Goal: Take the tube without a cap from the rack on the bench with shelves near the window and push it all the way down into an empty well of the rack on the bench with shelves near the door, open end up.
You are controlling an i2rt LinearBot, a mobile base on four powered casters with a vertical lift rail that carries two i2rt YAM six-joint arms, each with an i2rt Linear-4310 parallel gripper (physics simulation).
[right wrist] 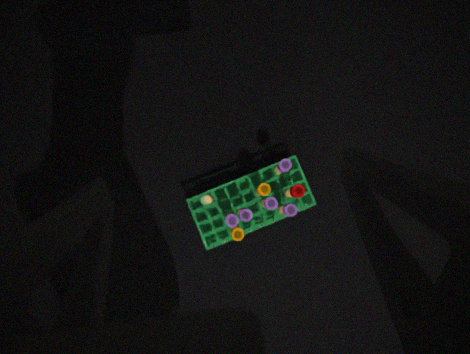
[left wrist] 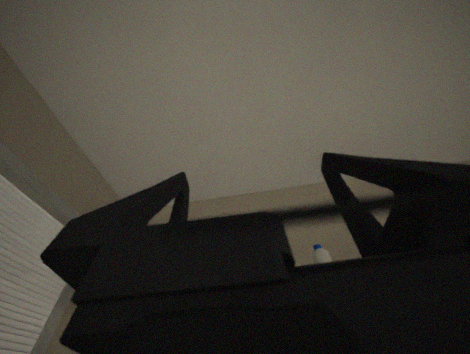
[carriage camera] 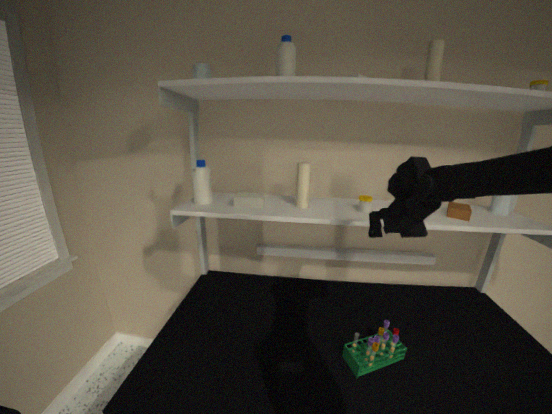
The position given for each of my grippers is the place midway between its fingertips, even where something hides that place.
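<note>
Left wrist view: my left gripper (left wrist: pixel 253 170) is visible; the green tube rack is out of frame in the left wrist view. Carriage camera: my right gripper (carriage camera: pixel 385 235) and the rack (carriage camera: pixel 355 360) are visible. Right wrist view: the rack is visible here too (right wrist: pixel 210 220).
</note>
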